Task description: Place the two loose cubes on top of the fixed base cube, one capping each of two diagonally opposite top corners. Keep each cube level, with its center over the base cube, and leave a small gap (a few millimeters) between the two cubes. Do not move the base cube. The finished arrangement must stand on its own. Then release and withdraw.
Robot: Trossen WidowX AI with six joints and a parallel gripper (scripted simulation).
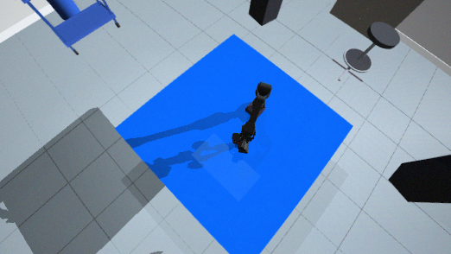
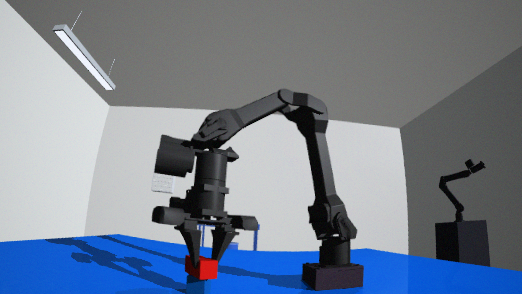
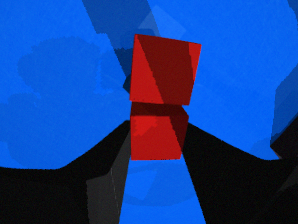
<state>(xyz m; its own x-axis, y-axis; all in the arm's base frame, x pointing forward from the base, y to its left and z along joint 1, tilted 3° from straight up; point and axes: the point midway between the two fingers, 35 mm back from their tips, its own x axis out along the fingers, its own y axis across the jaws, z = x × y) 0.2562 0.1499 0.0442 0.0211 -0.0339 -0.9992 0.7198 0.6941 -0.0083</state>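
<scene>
Right now my gripper tip is 4 cm above the blue base cube, 2 cm to the left of it and 1 cm short of it.
</scene>
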